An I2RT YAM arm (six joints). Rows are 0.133 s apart.
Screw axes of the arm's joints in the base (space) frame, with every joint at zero. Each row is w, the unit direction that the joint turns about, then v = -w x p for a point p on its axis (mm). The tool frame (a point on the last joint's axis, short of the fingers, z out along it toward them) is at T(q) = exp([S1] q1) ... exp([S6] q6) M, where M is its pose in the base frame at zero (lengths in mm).
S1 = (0, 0, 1, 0, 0, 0)
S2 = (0, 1, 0, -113.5, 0, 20)
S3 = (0, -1, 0, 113.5, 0, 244)
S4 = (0, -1, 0, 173.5, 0, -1)
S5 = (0, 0, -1, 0, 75, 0)
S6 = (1, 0, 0, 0, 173.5, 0)
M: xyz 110.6 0 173.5 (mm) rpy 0 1.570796 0 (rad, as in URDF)
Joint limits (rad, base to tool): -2.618..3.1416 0..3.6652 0..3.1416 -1.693..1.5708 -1.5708..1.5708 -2.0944..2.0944
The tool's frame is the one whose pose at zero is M.
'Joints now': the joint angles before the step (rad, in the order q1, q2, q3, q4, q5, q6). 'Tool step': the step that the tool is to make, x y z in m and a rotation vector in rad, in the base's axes. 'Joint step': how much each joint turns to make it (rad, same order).
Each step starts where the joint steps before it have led.
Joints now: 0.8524, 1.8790, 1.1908, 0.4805, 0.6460, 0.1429
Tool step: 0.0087, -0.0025, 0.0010, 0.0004, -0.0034, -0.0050
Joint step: -0.0199, 0.0128, 0.0193, 0.0000, -0.0141, -0.0065
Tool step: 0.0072, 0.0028, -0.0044, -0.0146, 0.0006, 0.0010
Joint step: -0.0083, 0.0308, 0.0248, 0.0029, -0.0072, -0.0137
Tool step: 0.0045, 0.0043, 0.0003, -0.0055, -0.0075, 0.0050
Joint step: -0.0011, 0.0214, 0.0278, 0.0020, -0.0042, -0.0126
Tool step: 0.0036, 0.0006, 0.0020, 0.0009, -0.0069, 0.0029
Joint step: -0.0055, 0.0075, 0.0153, 0.0018, -0.0074, -0.0073
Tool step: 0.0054, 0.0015, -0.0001, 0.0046, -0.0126, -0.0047
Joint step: -0.0065, 0.0187, 0.0192, 0.0159, -0.0007, -0.0076
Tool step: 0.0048, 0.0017, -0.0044, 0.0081, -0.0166, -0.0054
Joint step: -0.0050, 0.0255, 0.0083, 0.0389, 0.0015, -0.0077
